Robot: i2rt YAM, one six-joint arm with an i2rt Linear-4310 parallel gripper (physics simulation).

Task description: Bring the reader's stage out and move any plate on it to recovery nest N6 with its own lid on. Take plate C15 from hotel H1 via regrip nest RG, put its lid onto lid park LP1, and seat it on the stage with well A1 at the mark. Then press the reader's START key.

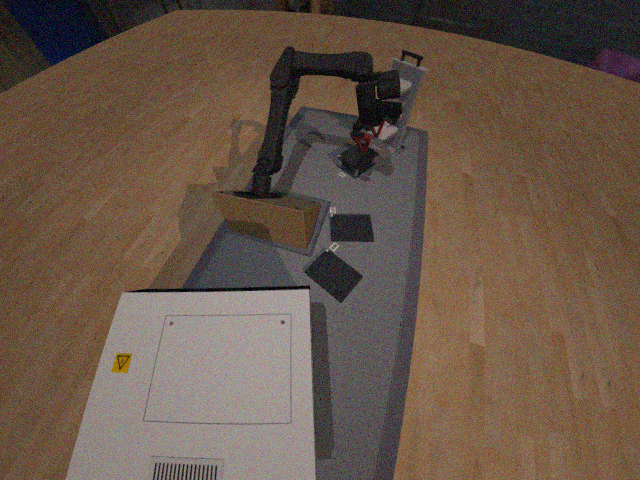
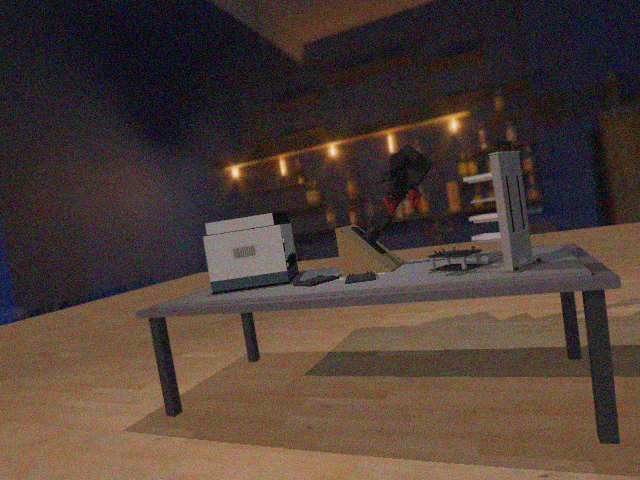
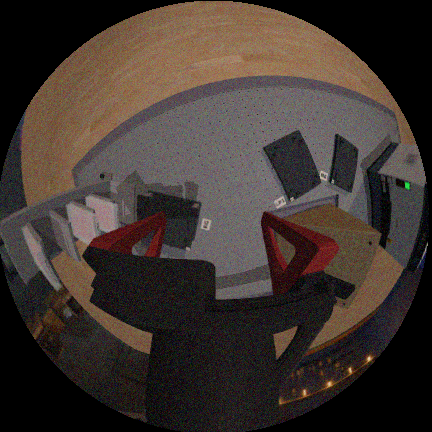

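My gripper is open, its red fingers wide apart with nothing between them, high above the table near regrip nest RG. RG is a dark raised frame. Hotel H1 is a tall grey tower holding several pale plates on shelves; which is C15 cannot be read. Lid park LP1 and nest N6 are flat dark pads with no plate showing. The white reader shows no extended stage.
A tan wedge-shaped base carries the arm, between the reader and RG. The grey table bears everything. A green light shows on the reader's front.
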